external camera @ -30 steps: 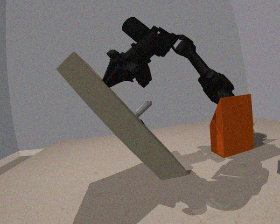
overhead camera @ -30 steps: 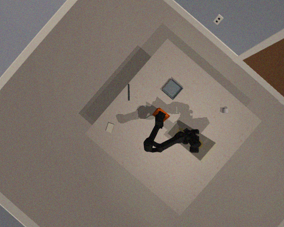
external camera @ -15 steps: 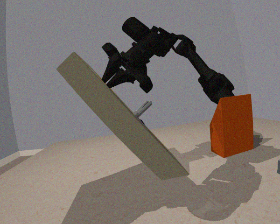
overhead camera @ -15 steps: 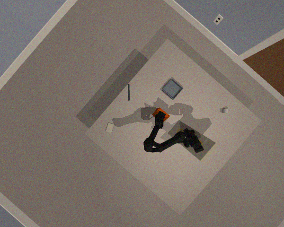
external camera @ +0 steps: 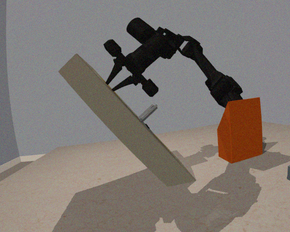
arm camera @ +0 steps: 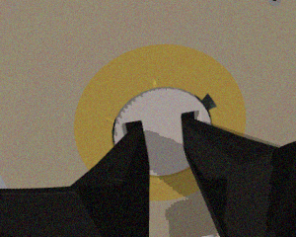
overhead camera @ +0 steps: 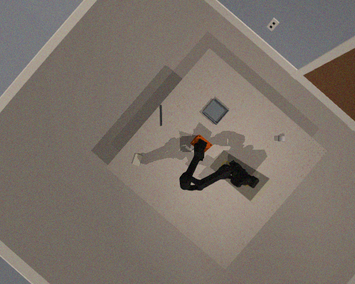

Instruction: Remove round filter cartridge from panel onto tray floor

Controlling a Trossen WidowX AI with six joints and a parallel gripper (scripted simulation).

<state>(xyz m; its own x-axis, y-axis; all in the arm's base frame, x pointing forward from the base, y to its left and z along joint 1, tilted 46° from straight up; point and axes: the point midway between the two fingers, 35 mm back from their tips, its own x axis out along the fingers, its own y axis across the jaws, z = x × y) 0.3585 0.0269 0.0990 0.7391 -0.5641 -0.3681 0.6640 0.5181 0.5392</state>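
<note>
Now: gripper tip 8 cm above the service panel, 4 cm past it and 1 cm to the right of it. Round my gripper tip: white block (73 cm behind, 33 cm to the right, 24 cm below); round filter cartridge (1 cm below, 1 cm ahead); grey tray (40 cm behind, 34 cm to the left, 24 cm below).
</note>
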